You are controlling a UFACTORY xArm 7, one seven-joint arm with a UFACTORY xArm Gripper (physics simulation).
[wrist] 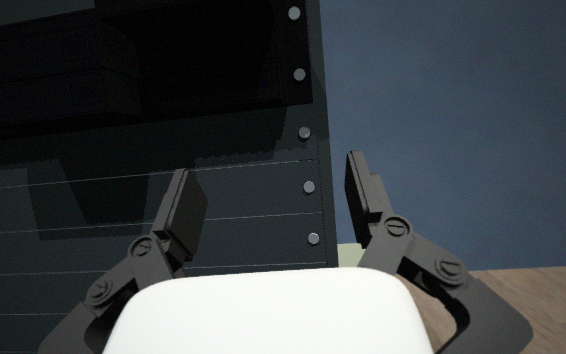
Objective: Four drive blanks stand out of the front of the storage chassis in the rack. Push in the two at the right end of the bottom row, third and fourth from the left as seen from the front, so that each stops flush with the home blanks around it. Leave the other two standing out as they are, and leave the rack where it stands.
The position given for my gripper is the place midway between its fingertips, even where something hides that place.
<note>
I see my gripper [270, 176] and a dark rack [107, 107].
</note>
